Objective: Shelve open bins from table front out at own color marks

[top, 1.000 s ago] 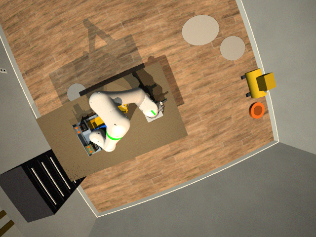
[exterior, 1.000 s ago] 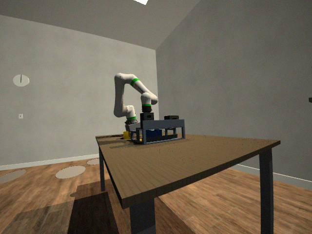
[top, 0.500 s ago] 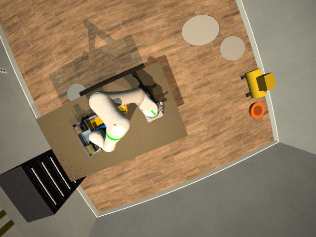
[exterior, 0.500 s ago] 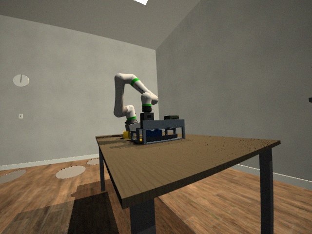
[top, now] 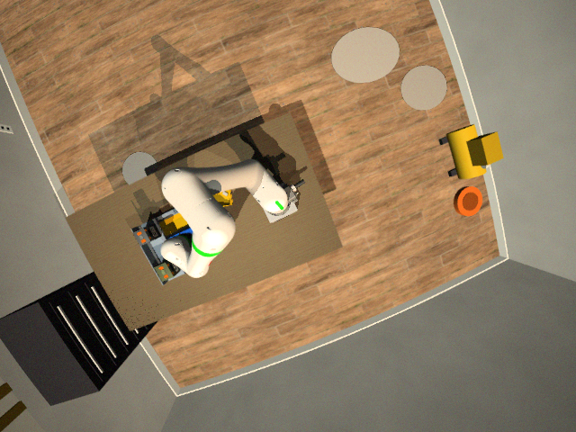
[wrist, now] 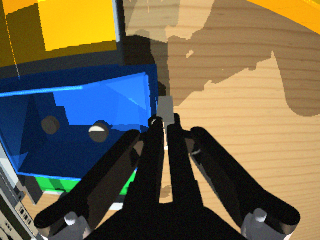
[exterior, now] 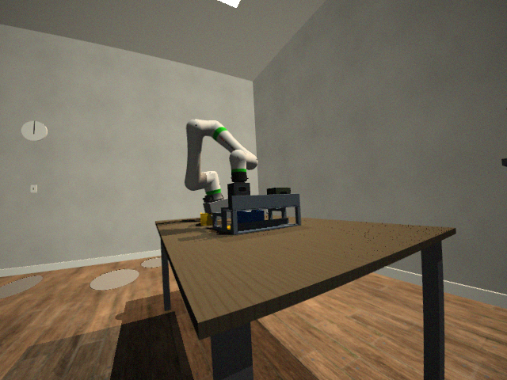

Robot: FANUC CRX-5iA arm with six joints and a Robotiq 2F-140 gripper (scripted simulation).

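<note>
My gripper is now 90 mm short of the blue bin and 10 mm to the left of it. Round my hand: blue mark 140 mm ahead, 40 mm below, 30 mm to the right; green mark 160 mm ahead, 80 mm to the left, 40 mm below; yellow mark 140 mm to the right, 120 mm ahead, 40 mm below.
</note>
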